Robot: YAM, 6 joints.
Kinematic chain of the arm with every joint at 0, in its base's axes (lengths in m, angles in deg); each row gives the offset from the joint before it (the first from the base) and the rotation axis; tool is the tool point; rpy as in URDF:
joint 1: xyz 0 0 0.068 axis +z
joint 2: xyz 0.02 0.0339 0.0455 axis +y
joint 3: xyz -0.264 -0.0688 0 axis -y
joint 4: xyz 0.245 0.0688 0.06 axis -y
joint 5: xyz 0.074 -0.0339 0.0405 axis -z
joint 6: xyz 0.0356 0 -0.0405 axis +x
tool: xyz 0 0 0 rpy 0 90 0
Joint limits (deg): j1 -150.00..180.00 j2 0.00..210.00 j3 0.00..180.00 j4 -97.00..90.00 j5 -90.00..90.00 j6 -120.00..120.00
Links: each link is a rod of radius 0.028 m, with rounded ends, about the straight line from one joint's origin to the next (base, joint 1, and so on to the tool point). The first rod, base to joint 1, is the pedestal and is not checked.
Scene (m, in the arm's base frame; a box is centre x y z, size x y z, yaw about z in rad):
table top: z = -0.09
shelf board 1: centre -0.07 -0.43 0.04 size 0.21 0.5 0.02 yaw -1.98
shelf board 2: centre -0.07 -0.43 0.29 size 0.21 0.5 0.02 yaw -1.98
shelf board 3: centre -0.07 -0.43 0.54 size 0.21 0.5 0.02 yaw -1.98
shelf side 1: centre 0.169 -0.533 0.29 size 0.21 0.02 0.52 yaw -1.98
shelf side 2: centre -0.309 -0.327 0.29 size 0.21 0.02 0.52 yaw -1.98
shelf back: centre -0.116 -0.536 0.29 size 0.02 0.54 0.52 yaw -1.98
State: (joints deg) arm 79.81 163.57 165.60 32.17 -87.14 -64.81
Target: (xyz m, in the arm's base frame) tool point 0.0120 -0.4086 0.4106
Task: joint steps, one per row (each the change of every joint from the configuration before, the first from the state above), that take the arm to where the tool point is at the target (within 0.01 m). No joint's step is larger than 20 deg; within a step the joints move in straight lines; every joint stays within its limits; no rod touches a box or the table.
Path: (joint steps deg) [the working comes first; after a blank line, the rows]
Joints at the target: 96.68 17.64 117.94 90.00 -90.00 -64.81
Straight joint move there: touches shelf board 3.

1: 3.92 -17.73 -10.69 6.43 -0.32 0.00
2: 3.92 -17.72 -10.68 6.42 -0.32 0.00
3: 3.92 -17.73 -10.69 6.43 -0.31 0.00
4: 3.92 -17.73 -10.69 6.42 -0.32 0.00
5: 3.91 -17.72 -10.68 6.43 -0.32 0.00
6: 3.92 -17.73 -10.69 6.42 -0.32 0.00
7: 3.92 -17.73 -10.69 6.43 -0.31 0.00
8: 3.92 -17.72 -10.69 6.42 -0.32 0.00
9: 3.92 -17.73 -10.68 6.43 -0.32 0.00
10: -6.13 4.54 16.17 0.00 0.00 0.00
11: -6.14 4.53 16.17 0.00 0.00 0.00
12: -6.13 4.54 16.18 0.00 0.00 0.00

